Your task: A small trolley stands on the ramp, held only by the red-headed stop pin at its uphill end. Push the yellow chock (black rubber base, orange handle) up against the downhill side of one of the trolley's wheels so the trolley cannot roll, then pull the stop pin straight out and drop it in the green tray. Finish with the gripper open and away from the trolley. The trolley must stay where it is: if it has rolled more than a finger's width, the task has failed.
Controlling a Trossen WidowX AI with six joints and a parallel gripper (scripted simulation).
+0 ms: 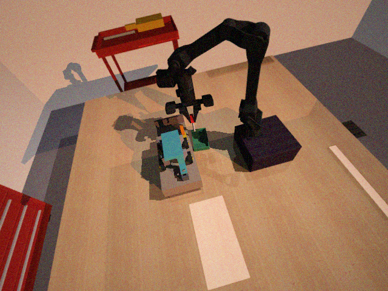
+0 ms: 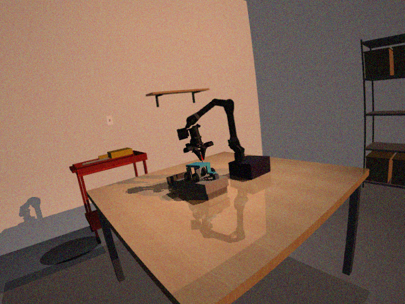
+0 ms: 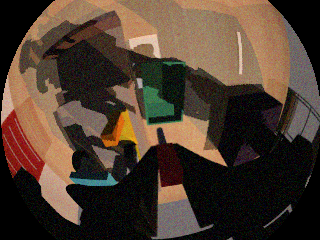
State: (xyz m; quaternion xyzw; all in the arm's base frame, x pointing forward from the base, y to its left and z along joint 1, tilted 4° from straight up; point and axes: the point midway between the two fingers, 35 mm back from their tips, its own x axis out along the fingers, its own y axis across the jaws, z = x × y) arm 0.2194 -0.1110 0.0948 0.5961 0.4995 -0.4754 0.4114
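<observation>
Now: gripper tip right at the red-headed stop pin. From my gripper tip the other things lie so: green tray 14 cm below, 2 cm behind; trolley 11 cm ahead, 9 cm to the left, 3 cm below; yellow chock 5 cm below, 5 cm ahead, 1 cm to the left.
</observation>
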